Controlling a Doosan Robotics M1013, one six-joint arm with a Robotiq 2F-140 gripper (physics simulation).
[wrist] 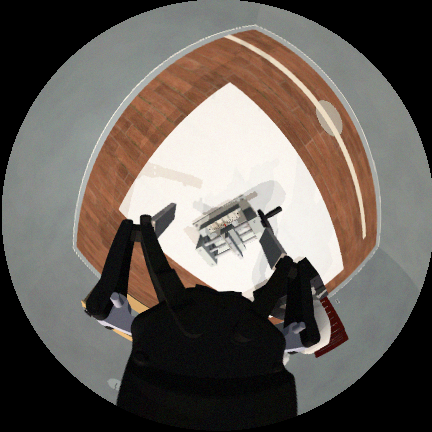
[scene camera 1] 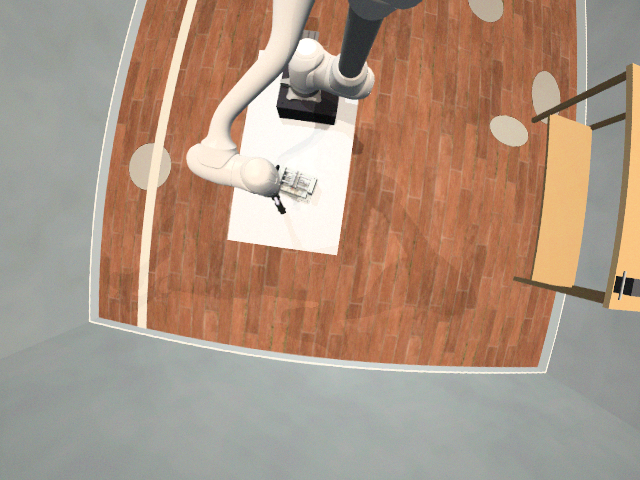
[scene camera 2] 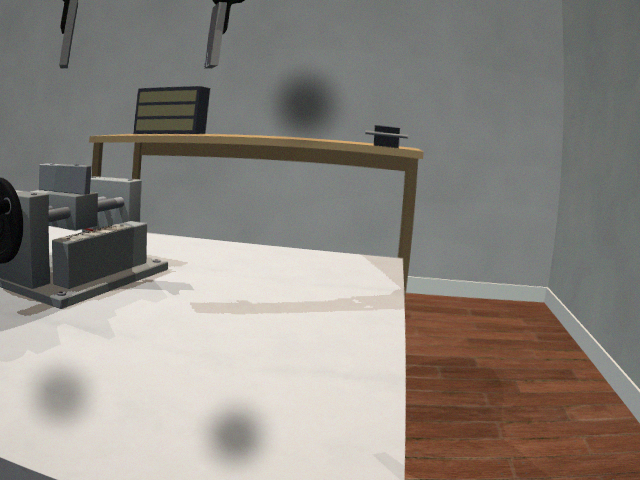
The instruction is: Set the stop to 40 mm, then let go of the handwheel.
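Observation:
A grey stop device [scene camera 1: 298,184] stands on the white table [scene camera 1: 310,232] [scene camera 2: 258,351] [wrist: 225,125]. Its stop carriage [scene camera 2: 64,178] [wrist: 235,242] sits on round rods between two end blocks. A scale [wrist: 222,221] with a red mark runs alongside; its reading is too small to tell. The black handwheel [scene camera 2: 10,232] [wrist: 264,218] with its crank handle is at one end, partly cut off in scene camera 2. My gripper [scene camera 1: 279,189] [scene camera 2: 137,66] [wrist: 219,223] is wide open and empty, high above the device. In the wrist view one finger pad appears close to the handwheel, but it hangs above it.
The arm stands on a black base [scene camera 1: 307,111] at the table's back. A wooden table [scene camera 2: 258,139] stands beyond, bearing a dark box with yellowish rows [scene camera 2: 166,110] and a small black block with a rod [scene camera 2: 386,136]. A wooden bench [scene camera 1: 563,206] is at the right.

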